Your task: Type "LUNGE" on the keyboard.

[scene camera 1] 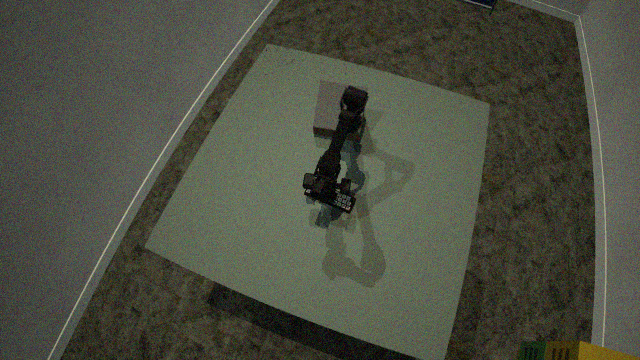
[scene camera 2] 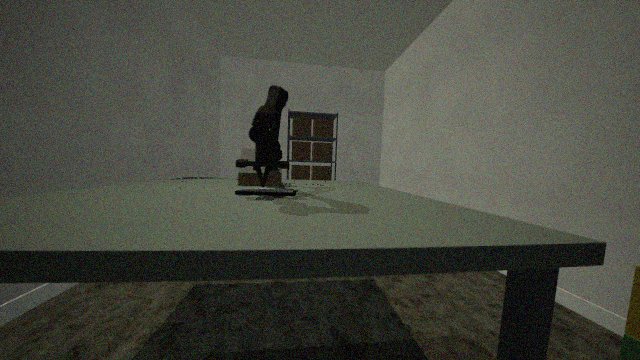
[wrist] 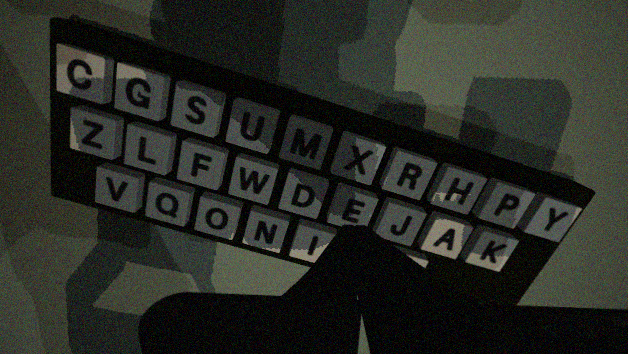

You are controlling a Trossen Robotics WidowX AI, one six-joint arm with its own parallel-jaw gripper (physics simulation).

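Frame: origin at the arm's base, x ahead, y left, z up, level; centimetres.
Where they show: gripper, fingertip midpoint: (scene camera 2: 262, 187) (wrist: 352, 236).
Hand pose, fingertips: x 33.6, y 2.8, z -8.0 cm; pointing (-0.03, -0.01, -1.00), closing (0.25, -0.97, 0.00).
Things, the pixels of their top centre, and the offset from my fingertips. Level surfaces: height alone.
- black keyboard, middle of its top: (wrist: 315, 200) (scene camera 2: 267, 189) (scene camera 1: 330, 195) dx +0.7, dy +1.7, dz -0.8 cm
- L key, middle of its top: (wrist: 146, 150) dx +0.8, dy +8.2, dz -0.8 cm
- U key, middle of its top: (wrist: 251, 127) dx +2.7, dy +4.6, dz -0.8 cm
- N key, middle of its top: (wrist: 265, 232) dx -1.3, dy +3.2, dz -0.8 cm
- G key, middle of its top: (wrist: 138, 92) dx +2.8, dy +8.6, dz -0.8 cm
- E key, middle of its top: (wrist: 352, 211) dx +0.6, dy +0.2, dz -0.8 cm
- table, its level: dz -2.4 cm
The black keyboard (scene camera 1: 344, 202) (scene camera 2: 265, 192) (wrist: 67, 175) lies on the table, slanting down to the right in the wrist view. Its light keys carry dark letters. The L key (wrist: 150, 149), U key (wrist: 252, 126), N key (wrist: 266, 232), G key (wrist: 141, 92) and E key (wrist: 353, 205) all show. My gripper (scene camera 2: 263, 185) (wrist: 352, 236) is shut and empty, pointing down. Its dark fingertips lie at the lower edge of the E key in the wrist view, right of the I key; whether they touch it is unclear. The fingers hide a key right of I.
A pinkish-brown block (scene camera 1: 330, 107) (scene camera 2: 247, 179) stands on the table (scene camera 1: 225, 200) (scene camera 2: 150, 225) by the arm's base. Shadows of the arm fall around the keyboard. A shelf rack (scene camera 2: 312, 114) with brown boxes stands beyond the table.
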